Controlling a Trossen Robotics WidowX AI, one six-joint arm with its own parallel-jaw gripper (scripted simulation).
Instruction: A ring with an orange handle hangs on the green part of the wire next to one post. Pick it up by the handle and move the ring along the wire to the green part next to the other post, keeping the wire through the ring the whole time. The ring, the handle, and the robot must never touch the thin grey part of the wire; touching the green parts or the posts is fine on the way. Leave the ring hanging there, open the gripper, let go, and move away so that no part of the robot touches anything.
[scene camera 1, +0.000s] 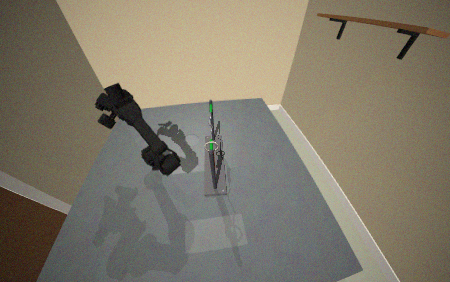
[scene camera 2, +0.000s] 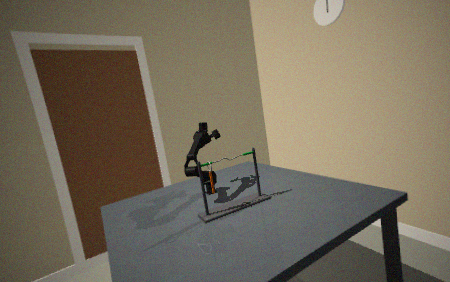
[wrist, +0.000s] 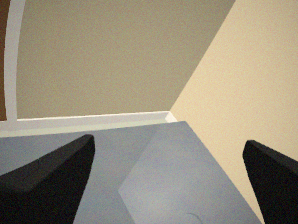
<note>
The gripper (wrist: 173, 147) is open and holds nothing. Further things: a wire stand (scene camera 1: 214, 174).
The wire stand shows as well in scene camera 2 (scene camera 2: 233, 206).
</note>
